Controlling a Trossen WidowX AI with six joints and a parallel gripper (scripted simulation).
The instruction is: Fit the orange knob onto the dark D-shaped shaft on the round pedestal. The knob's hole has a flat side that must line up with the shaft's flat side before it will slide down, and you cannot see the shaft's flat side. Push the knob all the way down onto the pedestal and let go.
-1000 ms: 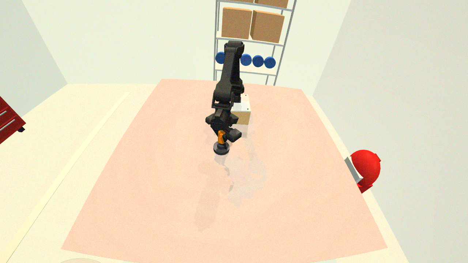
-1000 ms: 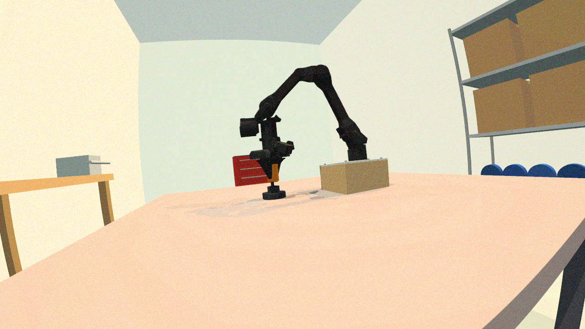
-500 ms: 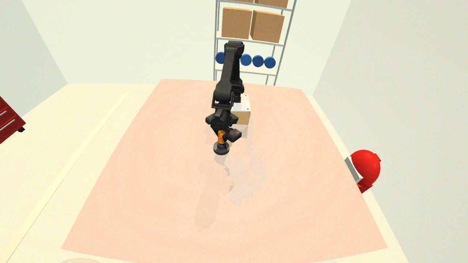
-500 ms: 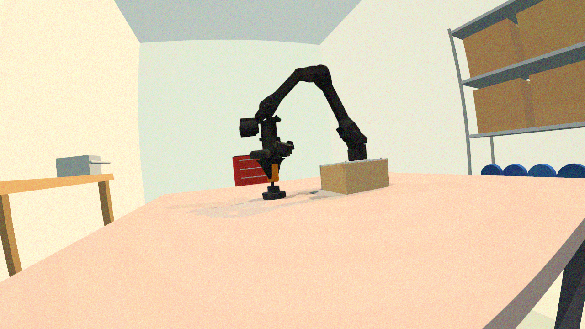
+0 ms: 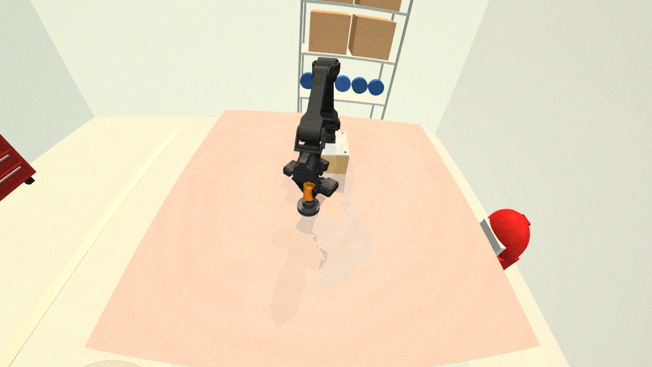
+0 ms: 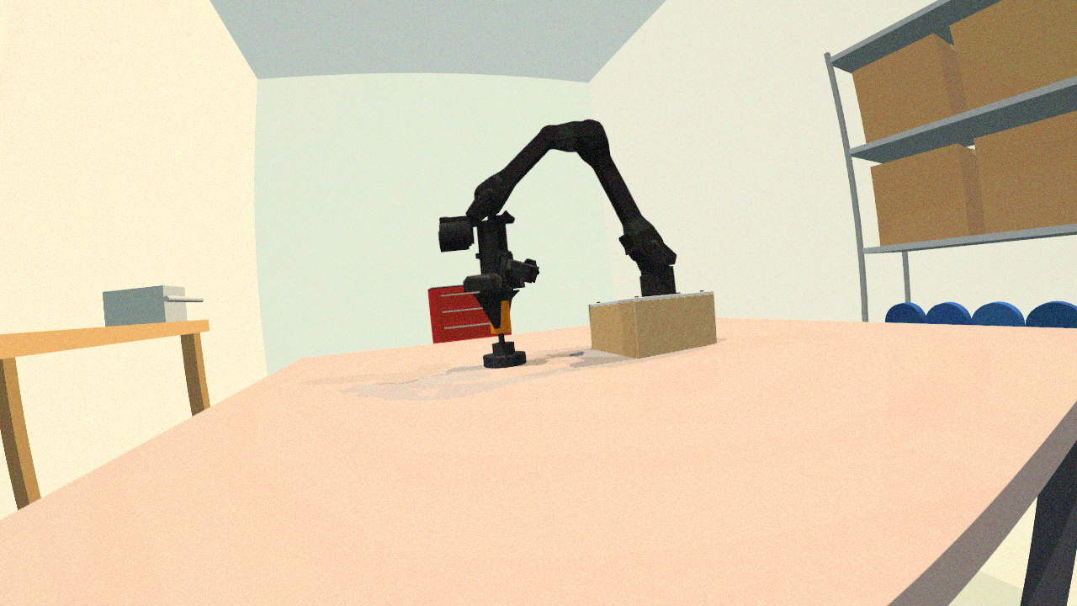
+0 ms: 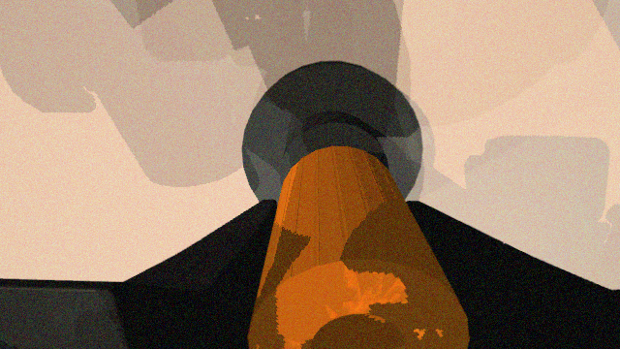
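Now: the orange knob 2 cm above my gripper tip. The rest, counted from my gripper tip: dark round pedestal 4 cm below.
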